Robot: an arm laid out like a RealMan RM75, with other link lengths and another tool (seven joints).
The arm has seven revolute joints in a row. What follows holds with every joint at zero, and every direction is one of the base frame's. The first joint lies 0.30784 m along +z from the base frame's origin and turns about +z. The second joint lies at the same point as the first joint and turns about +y. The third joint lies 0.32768 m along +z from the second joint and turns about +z. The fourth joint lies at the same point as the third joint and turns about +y. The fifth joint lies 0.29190 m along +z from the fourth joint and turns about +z. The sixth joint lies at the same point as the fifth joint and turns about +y. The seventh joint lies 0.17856 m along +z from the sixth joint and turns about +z. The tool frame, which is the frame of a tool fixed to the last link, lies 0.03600 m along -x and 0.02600 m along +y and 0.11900 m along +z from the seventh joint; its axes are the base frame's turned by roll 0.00, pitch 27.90 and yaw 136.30 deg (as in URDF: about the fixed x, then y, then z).
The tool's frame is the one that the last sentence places.
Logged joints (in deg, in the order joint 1, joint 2, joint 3, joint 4, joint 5, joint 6, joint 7), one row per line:
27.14 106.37 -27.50 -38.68 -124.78 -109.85 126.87
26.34 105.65 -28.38 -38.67 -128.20 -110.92 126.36
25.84 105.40 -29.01 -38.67 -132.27 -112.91 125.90
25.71 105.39 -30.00 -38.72 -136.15 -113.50 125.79
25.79 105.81 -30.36 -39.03 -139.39 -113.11 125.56
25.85 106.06 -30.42 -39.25 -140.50 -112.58 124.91
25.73 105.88 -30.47 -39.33 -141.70 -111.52 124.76
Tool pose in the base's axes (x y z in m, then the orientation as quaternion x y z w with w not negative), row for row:
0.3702 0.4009 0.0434 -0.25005 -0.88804 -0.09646 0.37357
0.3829 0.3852 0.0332 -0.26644 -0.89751 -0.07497 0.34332
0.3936 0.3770 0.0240 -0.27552 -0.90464 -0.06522 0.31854
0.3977 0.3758 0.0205 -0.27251 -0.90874 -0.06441 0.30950
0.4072 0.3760 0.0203 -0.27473 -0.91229 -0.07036 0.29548
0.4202 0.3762 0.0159 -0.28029 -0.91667 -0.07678 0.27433
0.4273 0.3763 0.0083 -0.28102 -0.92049 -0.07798 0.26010
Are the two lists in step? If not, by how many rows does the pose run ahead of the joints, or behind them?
The pose runs 2 rows ahead of the joints: the pose in row i belongs to the joints in row i + 2.
